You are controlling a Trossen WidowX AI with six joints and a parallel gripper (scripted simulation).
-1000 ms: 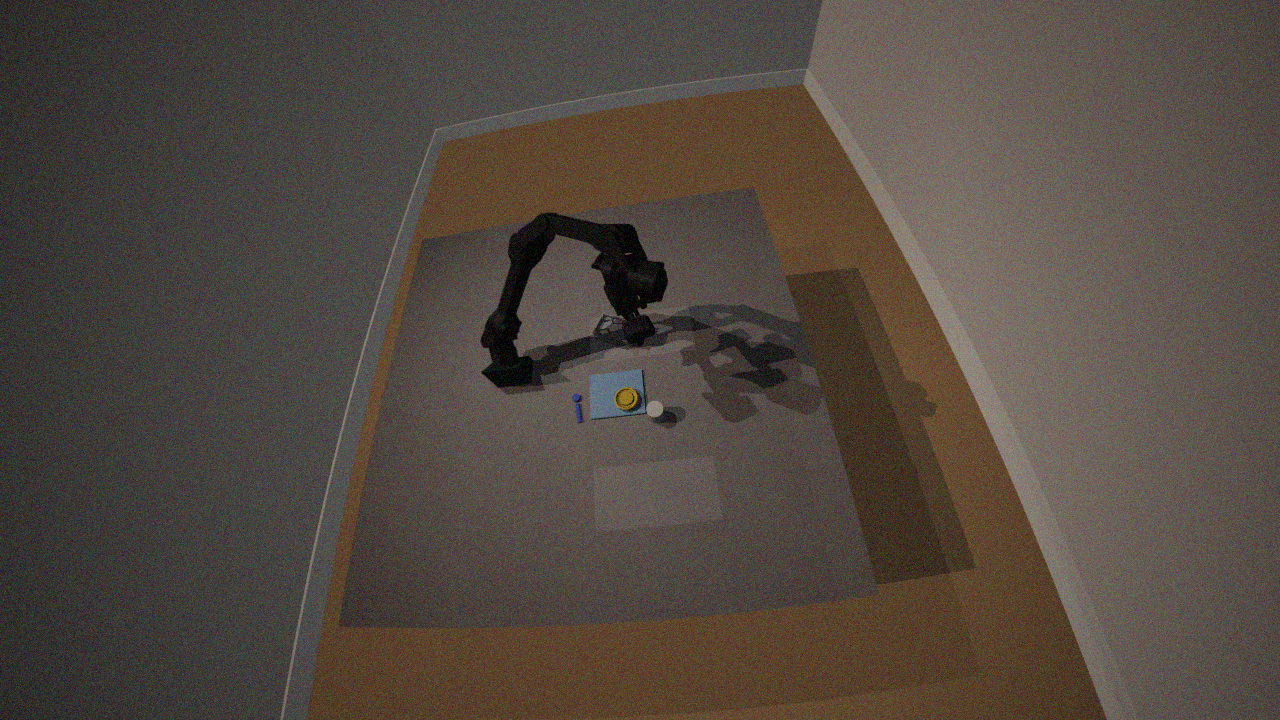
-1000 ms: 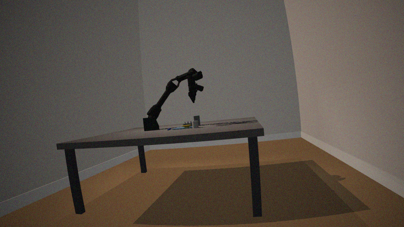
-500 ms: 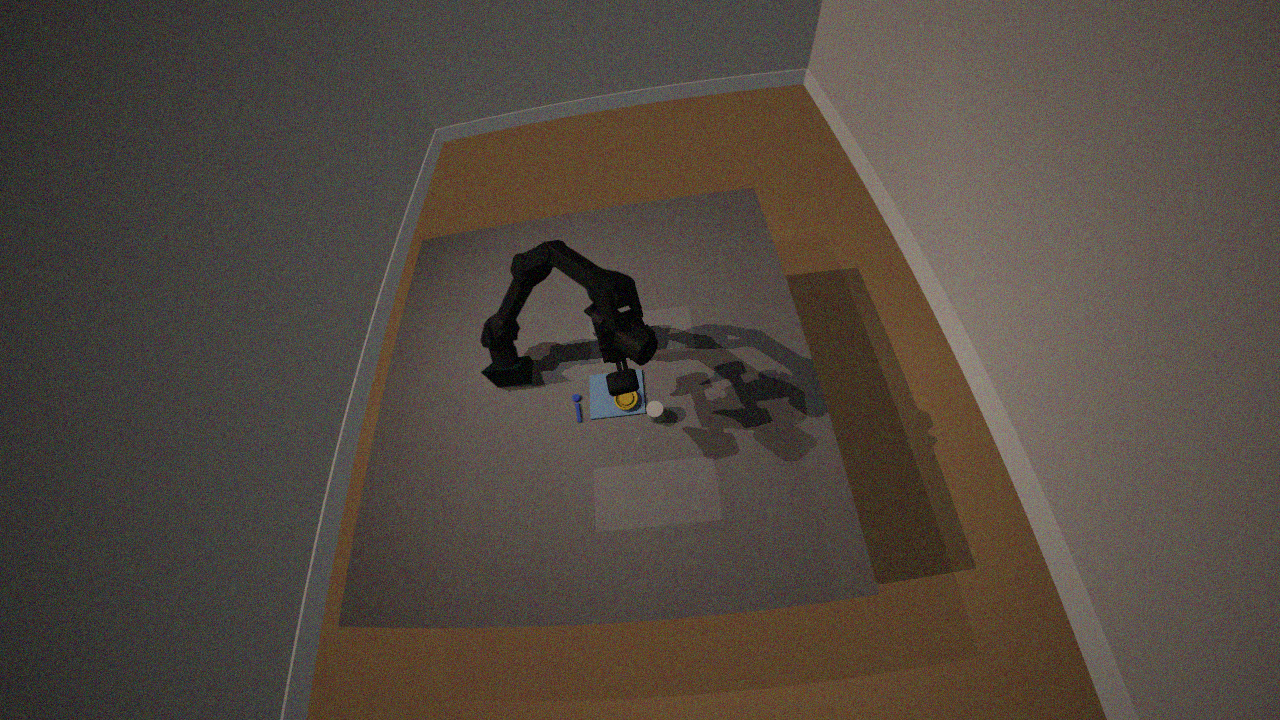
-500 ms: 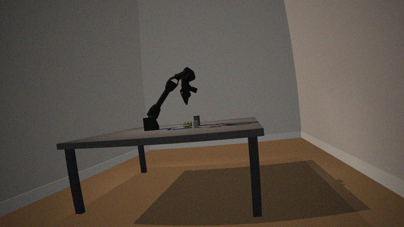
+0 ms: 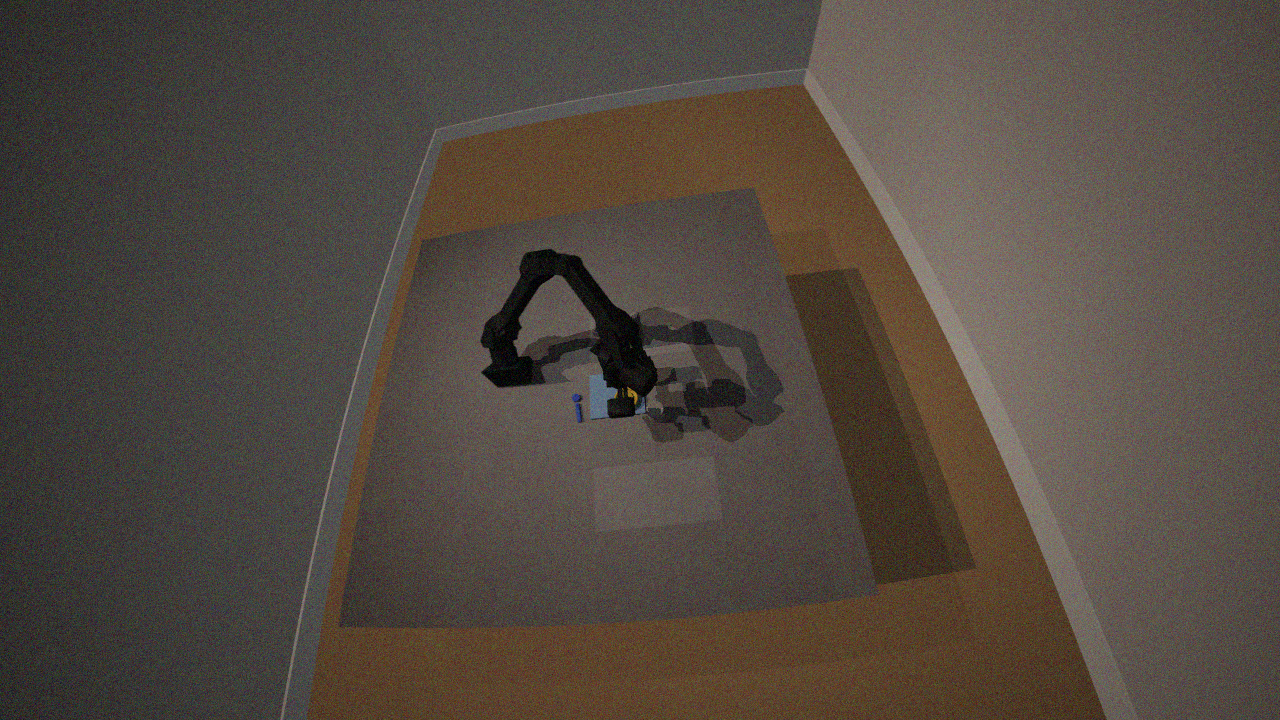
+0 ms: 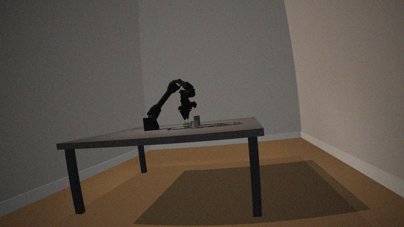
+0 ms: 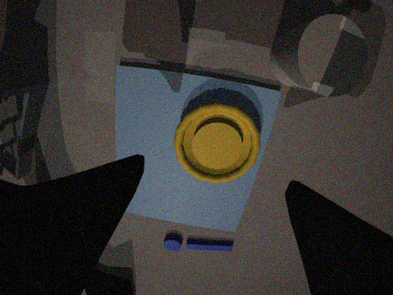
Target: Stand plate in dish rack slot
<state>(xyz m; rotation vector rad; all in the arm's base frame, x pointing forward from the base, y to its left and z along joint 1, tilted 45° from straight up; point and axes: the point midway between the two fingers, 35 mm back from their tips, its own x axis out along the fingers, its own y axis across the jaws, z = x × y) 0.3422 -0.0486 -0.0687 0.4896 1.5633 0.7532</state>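
The yellow plate is 5 cm below my gripper tip. Also, from my gripper tip: white cup (8 cm ahead, 4 cm to the right, 4 cm below); blue spoon (14 cm behind, 6 cm below, 1 cm to the right); light blue mat (6 cm below, 3 cm behind, 2 cm to the left).
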